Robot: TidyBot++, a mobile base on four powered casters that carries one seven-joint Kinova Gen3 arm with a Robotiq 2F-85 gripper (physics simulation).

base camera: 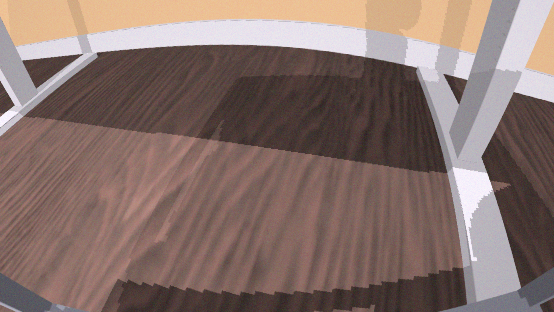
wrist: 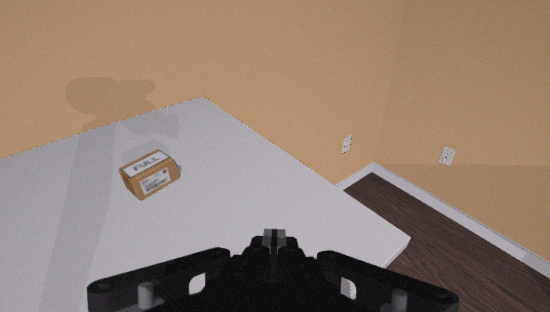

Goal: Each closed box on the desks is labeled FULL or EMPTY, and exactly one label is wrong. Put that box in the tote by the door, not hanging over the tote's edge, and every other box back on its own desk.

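Places are measured from the arm's base along level axes (x right, y back, z down), in millimetres.
Pixels of known places: gripper, between the fingertips: (wrist: 274, 243).
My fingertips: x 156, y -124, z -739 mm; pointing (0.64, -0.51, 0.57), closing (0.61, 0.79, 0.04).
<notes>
Ahead of a thing's pixels: the offset from my fingertips to its top centre. "spot": to the spot under its first point. Level surfaces: height alone.
A closed brown cardboard box {dz +135, dx +65, dy -370 mm} (wrist: 150, 174) with a FULL label on top and a shipping label on its side is on the white desk {dz +186 mm} (wrist: 240, 185), left of centre in the wrist view. It looks slightly tilted, with a small grey thing showing at its right side. My gripper (wrist: 274, 243) is shut with its fingertips together, at the bottom centre of the wrist view, apart from the box. The box's contents are hidden. The tote and the door do not show in these views.
The desk's white legs {spot: dz +971, dx +167, dy -295 mm} (base camera: 487, 95) and foot bars (base camera: 487, 225) stand right and left in the base view. The tan wall (wrist: 300, 60) with two outlets {dz +678, dx +1279, dy -460 mm} (wrist: 347, 144) {dz +678, dx +1527, dy +104 mm} (wrist: 447, 156) is behind the desk. Dark wood floor {dz +1136 mm} (base camera: 300, 200) (wrist: 440, 260) shows under and beside it.
</notes>
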